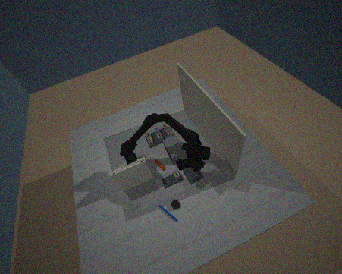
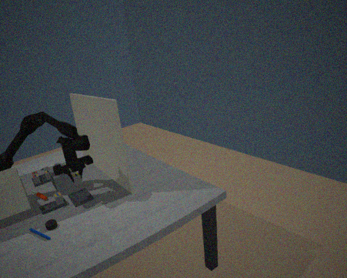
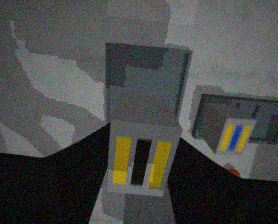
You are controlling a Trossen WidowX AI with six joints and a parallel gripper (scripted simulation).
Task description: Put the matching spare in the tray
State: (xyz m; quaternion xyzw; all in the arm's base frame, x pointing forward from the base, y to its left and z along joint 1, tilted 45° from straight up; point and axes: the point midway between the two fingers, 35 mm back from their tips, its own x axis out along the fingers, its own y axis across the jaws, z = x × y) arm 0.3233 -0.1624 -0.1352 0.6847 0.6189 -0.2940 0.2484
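The tray is 1 cm behind my gripper tip, 1 cm to the left of it and 9 cm below it. From my gripper tip the other things lie so: tall grey panel (21 cm ahead, 19 cm to the left, 13 cm above); then blue pen (26 cm behind, 14 cm to the right, 9 cm below).
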